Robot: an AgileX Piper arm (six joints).
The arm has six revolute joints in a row. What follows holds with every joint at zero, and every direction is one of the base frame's. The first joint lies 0.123 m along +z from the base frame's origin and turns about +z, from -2.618 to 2.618 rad. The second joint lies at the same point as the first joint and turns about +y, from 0 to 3.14 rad. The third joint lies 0.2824 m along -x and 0.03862 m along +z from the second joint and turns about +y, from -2.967 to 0 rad. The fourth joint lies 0.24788 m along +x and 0.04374 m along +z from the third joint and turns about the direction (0.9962, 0, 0.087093), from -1.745 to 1.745 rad. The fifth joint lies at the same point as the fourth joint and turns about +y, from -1.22 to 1.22 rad. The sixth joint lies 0.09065 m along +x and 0.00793 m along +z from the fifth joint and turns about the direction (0.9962, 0, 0.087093), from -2.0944 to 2.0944 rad. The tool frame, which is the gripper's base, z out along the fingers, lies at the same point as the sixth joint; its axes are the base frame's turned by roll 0, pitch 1.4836 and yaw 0 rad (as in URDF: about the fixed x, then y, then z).
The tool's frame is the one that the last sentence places.
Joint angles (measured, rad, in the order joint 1, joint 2, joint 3, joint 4, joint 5, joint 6), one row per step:
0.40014 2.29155 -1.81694 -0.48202 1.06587 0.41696
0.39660 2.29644 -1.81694 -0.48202 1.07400 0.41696
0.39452 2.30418 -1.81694 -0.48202 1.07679 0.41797
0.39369 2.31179 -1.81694 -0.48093 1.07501 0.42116
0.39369 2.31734 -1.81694 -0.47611 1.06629 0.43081
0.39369 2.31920 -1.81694 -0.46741 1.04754 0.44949
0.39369 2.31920 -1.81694 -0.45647 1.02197 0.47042
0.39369 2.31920 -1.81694 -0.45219 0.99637 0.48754
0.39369 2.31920 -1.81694 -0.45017 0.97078 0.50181
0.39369 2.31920 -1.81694 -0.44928 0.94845 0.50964
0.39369 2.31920 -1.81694 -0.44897 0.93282 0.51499
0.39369 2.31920 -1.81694 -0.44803 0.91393 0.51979
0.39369 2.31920 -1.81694 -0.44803 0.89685 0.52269
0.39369 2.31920 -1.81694 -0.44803 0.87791 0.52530
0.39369 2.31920 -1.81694 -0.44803 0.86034 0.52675
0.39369 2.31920 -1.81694 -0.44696 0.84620 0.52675
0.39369 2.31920 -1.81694 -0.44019 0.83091 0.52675
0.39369 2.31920 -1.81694 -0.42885 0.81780 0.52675
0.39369 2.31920 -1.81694 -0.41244 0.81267 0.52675
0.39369 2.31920 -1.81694 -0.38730 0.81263 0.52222
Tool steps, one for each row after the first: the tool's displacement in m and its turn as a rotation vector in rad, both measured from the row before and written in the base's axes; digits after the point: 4 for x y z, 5 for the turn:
0.0001 -0.0020 -0.0023 -0.00601 0.01059 -0.00703
0.0003 -0.0010 -0.0036 -0.00411 0.00890 -0.00418
0.0004 -0.0001 -0.0036 -0.00021 0.00504 -0.00338
0.0005 0.0008 -0.0027 0.00905 -0.00284 -0.00698
0.0011 0.0015 -0.0011 0.02143 -0.01518 -0.01266
0.0014 0.0020 -0.0002 0.02838 -0.02168 -0.01303
0.0017 0.0016 0.0001 0.02192 -0.02269 -0.00704
0.0018 0.0015 0.0002 0.01938 -0.02249 -0.00358
0.0016 0.0013 0.0003 0.01480 -0.01865 0.00143
0.0011 0.0009 0.0002 0.01012 -0.01307 0.00125
0.0013 0.0011 0.0003 0.01217 -0.01517 0.00279
0.0012 0.0009 0.0003 0.00979 -0.01367 0.00417
0.0013 0.0011 0.0004 0.01065 -0.01501 0.00517
0.0012 0.0010 0.0004 0.00951 -0.01372 0.00567
0.0009 0.0009 0.0003 0.00807 -0.01045 0.00517
0.0008 0.0012 0.0002 0.01346 -0.00936 0.00327
0.0005 0.0013 0.0000 0.01620 -0.00615 0.00048
-0.0002 0.0011 -0.0003 0.01644 0.00176 -0.00470
-0.0008 0.0013 -0.0006 0.01927 0.00935 -0.00609

